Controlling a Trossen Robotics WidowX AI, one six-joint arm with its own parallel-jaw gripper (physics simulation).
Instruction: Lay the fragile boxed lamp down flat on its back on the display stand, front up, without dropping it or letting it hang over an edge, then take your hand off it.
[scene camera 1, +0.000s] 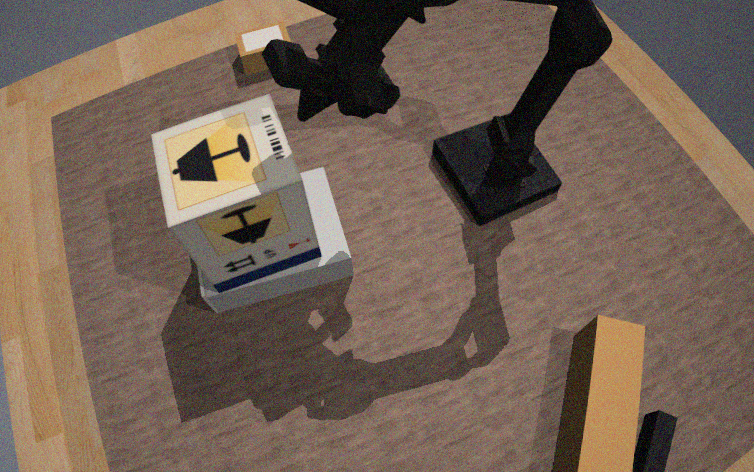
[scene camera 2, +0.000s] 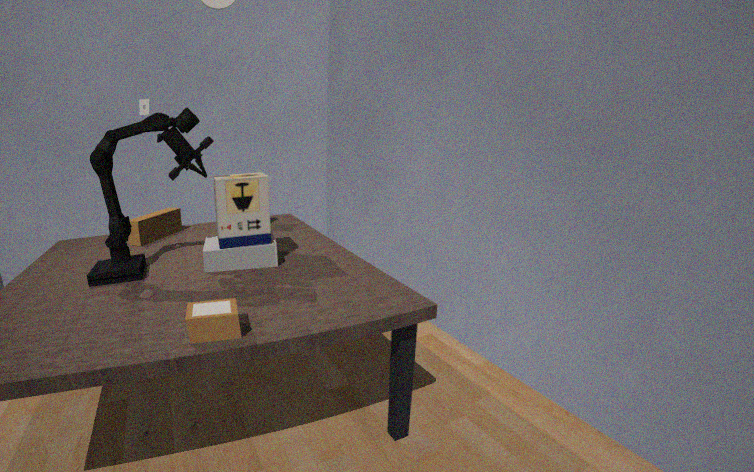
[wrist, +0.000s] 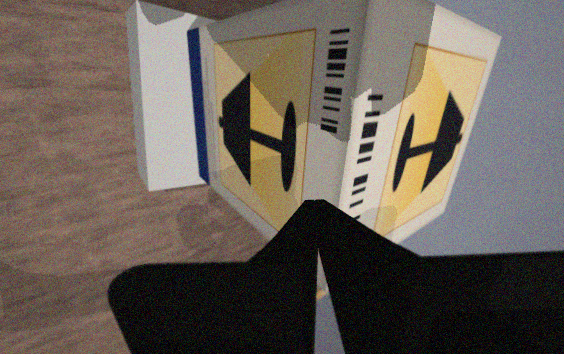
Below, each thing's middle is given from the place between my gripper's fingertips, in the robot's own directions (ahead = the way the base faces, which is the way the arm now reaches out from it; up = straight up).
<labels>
I see my gripper 12 cm short of the boxed lamp (scene camera 1: 234, 198), 12 cm above it and 2 cm to the right of it. Also, from my hand: display stand (scene camera 1: 336, 263) 26 cm below, 10 cm ahead, 1 cm to the left.
</labels>
